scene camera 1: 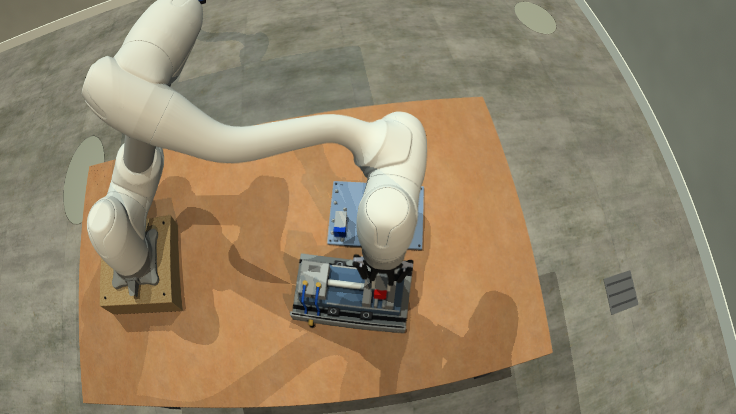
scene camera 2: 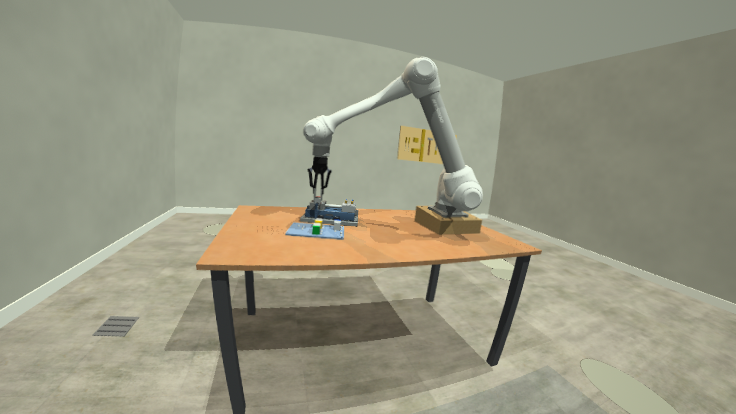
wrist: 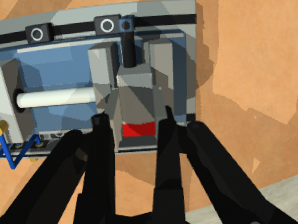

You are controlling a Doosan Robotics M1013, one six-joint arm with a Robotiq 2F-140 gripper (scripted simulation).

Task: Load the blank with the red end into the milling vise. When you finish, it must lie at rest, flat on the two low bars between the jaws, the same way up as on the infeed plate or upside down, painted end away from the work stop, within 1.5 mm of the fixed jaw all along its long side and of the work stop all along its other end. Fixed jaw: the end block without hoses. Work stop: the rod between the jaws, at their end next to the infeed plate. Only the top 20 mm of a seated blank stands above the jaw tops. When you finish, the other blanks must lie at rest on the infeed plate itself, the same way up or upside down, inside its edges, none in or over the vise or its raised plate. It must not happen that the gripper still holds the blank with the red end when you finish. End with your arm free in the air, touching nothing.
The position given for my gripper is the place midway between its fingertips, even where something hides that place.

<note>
In view: my gripper [wrist: 137, 99], a red-ended blank [wrist: 135, 87] and a fixed jaw [wrist: 161, 59].
</note>
